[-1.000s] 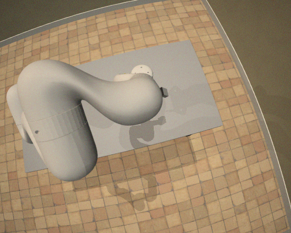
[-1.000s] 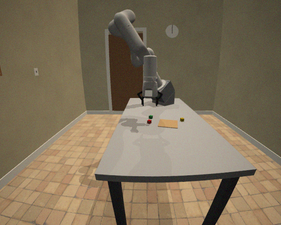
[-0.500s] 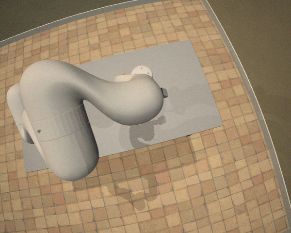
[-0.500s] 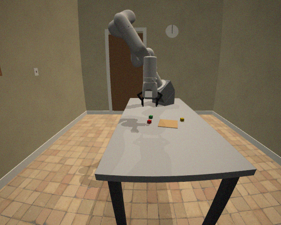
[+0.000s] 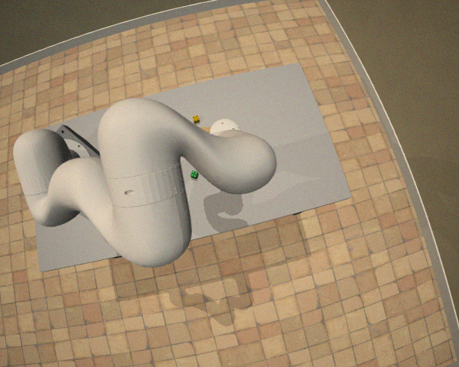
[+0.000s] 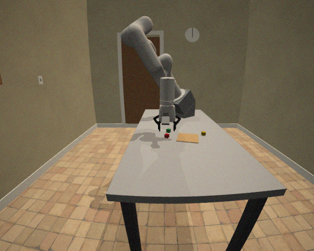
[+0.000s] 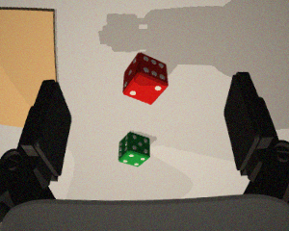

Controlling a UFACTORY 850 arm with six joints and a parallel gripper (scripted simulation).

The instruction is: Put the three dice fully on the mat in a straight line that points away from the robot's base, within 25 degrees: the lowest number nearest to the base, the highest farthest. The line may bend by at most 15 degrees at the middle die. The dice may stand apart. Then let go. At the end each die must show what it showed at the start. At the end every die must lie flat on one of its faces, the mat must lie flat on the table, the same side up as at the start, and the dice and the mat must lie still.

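Now: hand 40 mm past the red die and 60 mm above it. The rest, counted from my hand: green die: 130 mm behind, 30 mm to the left, 60 mm below; then yellow die: 60 mm behind, 270 mm to the left, 60 mm below; then mat: 20 mm behind, 150 mm to the left, 70 mm below.
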